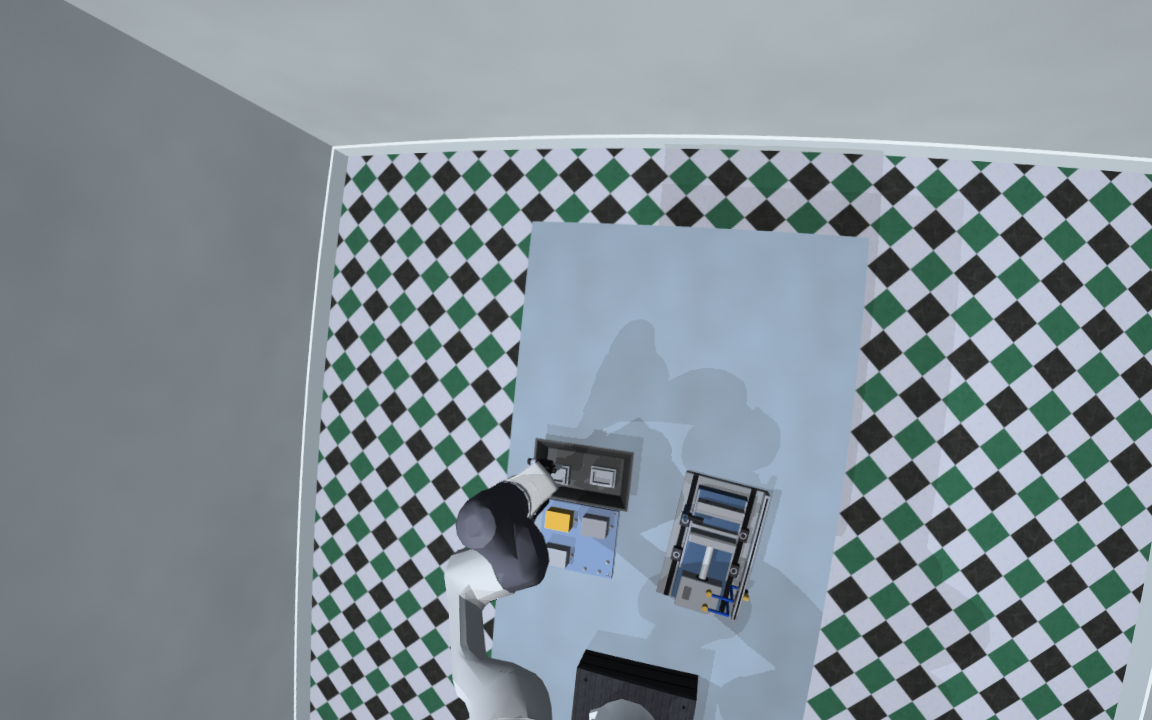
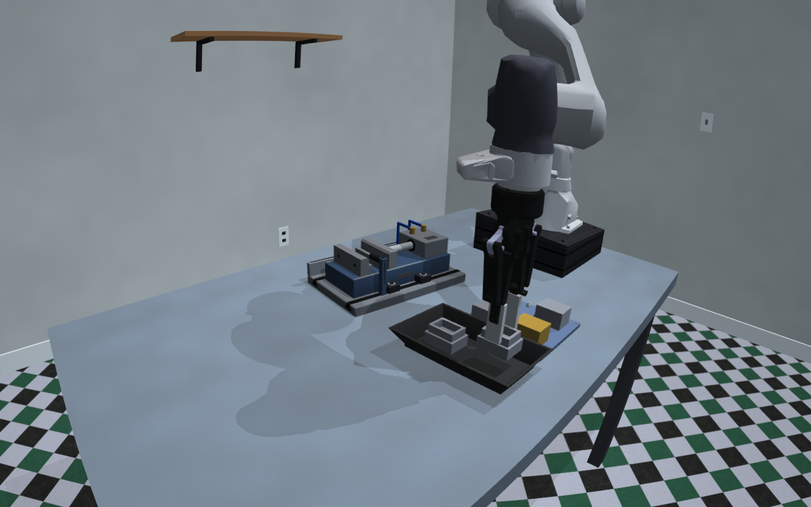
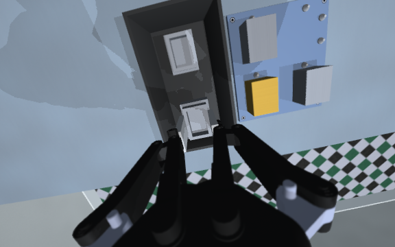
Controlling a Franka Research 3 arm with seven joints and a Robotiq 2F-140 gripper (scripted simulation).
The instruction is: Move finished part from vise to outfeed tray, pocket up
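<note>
Now: hand 120 mm past the yellow block, 10 mm to the left of it and 80 mm above it. From my hand the other things lie so: blue fixture plate: 160 mm behind, 60 mm to the right, 100 mm below.
</note>
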